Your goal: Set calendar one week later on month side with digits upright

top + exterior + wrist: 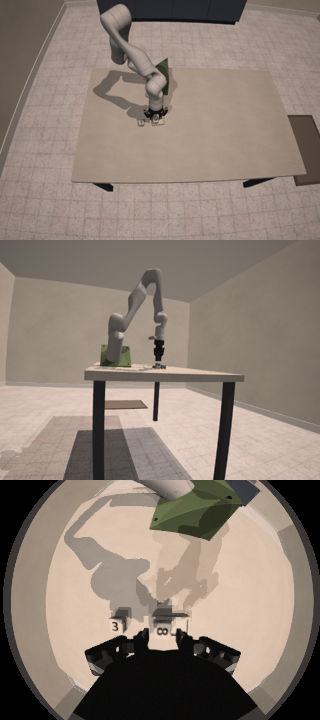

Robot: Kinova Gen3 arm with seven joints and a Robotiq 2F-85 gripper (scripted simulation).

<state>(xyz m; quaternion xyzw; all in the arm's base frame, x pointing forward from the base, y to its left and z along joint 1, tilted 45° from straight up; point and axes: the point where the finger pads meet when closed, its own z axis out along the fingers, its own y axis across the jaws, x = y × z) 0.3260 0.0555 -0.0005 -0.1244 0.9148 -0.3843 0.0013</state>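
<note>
My gripper is now 20 mm to the right of the white tray and 60 mm above it.
</note>
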